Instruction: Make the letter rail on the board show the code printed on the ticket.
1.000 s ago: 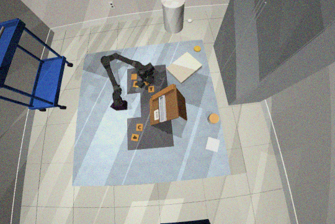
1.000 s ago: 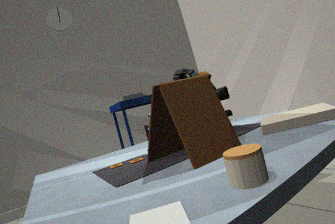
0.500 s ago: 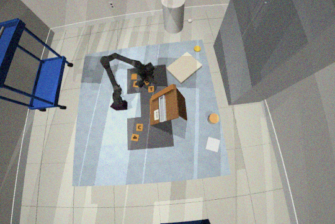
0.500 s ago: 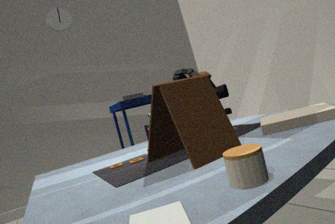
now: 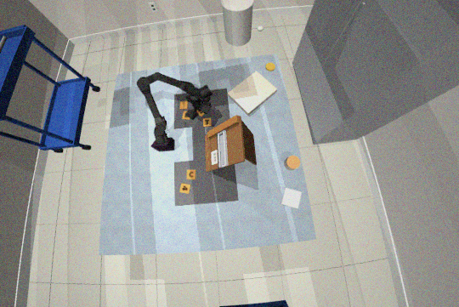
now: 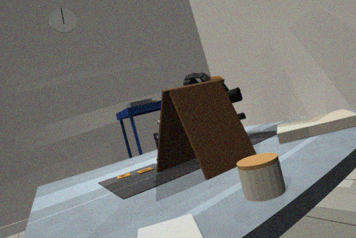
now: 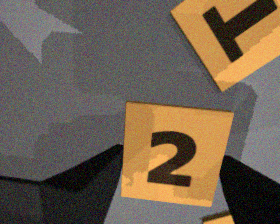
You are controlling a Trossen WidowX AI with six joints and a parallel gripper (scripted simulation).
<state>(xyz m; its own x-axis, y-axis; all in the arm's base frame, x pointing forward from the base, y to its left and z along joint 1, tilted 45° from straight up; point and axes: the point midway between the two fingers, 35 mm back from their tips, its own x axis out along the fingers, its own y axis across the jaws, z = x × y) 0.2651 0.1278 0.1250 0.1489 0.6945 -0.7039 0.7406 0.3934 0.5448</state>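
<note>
Now: the white ticket 4 cm ahead of my gripper tip, 34 cm to the right of it and 6 cm above it. Round my gripper tip: yellow disc: 57 cm ahead, 25 cm to the left, 1 cm below; cream slab: 38 cm ahead, 6 cm to the left; tan-lidded jar: 48 cm ahead, 48 cm to the right, 1 cm above.
</note>
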